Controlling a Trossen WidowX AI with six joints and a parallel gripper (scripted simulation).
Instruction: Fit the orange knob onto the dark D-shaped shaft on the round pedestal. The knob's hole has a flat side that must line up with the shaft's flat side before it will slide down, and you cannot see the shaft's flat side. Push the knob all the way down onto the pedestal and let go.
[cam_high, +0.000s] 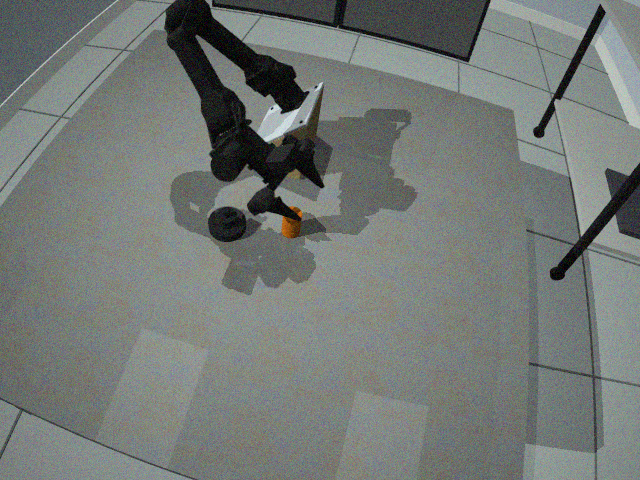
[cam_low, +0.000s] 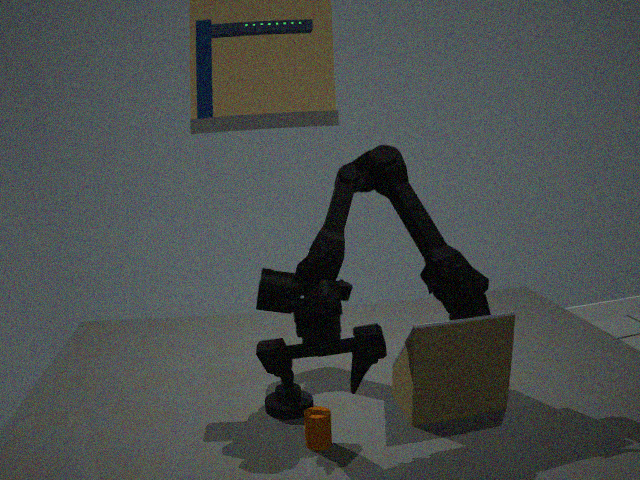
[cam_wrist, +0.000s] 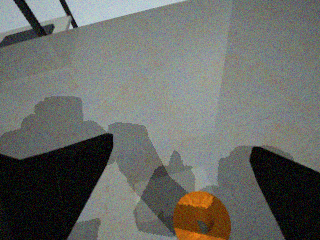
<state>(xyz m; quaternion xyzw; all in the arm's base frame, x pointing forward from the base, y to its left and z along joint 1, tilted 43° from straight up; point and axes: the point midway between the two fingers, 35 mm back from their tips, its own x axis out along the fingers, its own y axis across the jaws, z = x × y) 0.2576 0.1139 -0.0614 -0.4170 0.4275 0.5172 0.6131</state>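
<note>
The orange knob lies 10 mm ahead of my gripper tip, 40 mm to the right of it and 70 mm below it. From my gripper tip the other things lie so: dark round pedestal (60 mm ahead, 170 mm to the right, 70 mm below).
</note>
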